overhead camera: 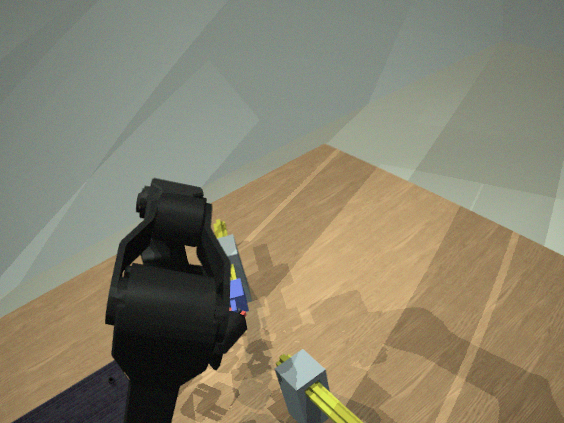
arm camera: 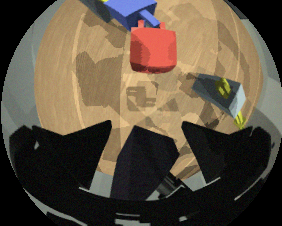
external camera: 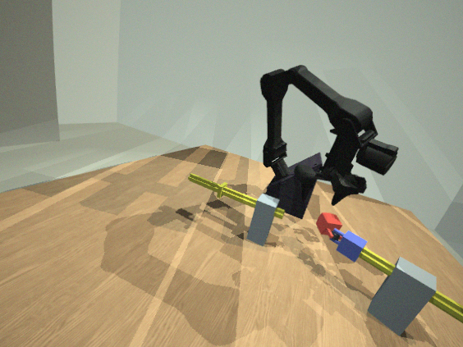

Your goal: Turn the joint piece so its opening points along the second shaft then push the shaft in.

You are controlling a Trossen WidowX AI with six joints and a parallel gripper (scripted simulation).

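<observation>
The red square joint piece is 70 mm ahead of my gripper tip, 50 mm to the left of it and 20 mm below it.
</observation>
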